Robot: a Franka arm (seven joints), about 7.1 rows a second.
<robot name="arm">
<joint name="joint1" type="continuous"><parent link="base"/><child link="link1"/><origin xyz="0 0 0.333"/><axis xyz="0 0 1"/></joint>
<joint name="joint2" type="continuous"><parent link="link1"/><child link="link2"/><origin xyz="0 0 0"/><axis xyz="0 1 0"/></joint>
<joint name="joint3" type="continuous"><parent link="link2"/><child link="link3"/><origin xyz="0 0 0.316"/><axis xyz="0 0 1"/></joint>
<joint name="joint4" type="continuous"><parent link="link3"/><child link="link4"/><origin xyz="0.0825 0 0"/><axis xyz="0 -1 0"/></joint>
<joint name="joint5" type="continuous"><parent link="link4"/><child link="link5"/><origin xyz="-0.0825 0 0.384"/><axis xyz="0 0 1"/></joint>
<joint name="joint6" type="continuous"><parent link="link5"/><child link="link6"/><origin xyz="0 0 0"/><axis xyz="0 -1 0"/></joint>
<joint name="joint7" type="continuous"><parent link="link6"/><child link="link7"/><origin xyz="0.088 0 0"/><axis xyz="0 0 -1"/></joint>
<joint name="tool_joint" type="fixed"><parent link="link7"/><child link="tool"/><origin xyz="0 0 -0.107" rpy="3.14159 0 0"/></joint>
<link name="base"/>
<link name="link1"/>
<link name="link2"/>
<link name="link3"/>
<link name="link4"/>
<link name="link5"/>
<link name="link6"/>
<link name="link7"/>
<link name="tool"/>
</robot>
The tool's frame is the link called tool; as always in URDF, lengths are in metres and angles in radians. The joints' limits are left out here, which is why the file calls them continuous.
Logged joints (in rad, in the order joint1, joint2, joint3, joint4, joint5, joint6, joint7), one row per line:
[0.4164 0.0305 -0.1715 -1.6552 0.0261 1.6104 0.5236]
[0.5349 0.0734 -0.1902 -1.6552 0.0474 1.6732 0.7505]
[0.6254 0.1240 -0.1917 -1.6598 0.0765 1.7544 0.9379]
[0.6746 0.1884 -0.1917 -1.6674 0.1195 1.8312 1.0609]
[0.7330 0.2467 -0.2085 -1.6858 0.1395 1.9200 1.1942]
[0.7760 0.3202 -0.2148 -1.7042 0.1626 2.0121 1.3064]
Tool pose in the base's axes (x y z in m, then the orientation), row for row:
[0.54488 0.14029 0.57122 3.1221 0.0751 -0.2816]
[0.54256 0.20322 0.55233 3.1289 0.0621 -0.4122]
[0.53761 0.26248 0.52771 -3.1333 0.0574 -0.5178]
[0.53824 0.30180 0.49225 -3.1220 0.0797 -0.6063]
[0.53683 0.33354 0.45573 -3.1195 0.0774 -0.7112]
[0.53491 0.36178 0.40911 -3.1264 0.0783 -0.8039]
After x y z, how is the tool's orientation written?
As angles about the fixed x, y, z axes (roll, pitch, yaw), in radians.
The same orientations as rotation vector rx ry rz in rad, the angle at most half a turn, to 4 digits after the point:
[3.0997 -0.4382 -0.1207]
[-3.0734 0.6419 0.0995]
[-3.0138 0.7986 0.0832]
[-2.9556 0.9258 0.1088]
[-2.8984 1.0778 0.1003]
[-2.8482 1.2118 0.1024]

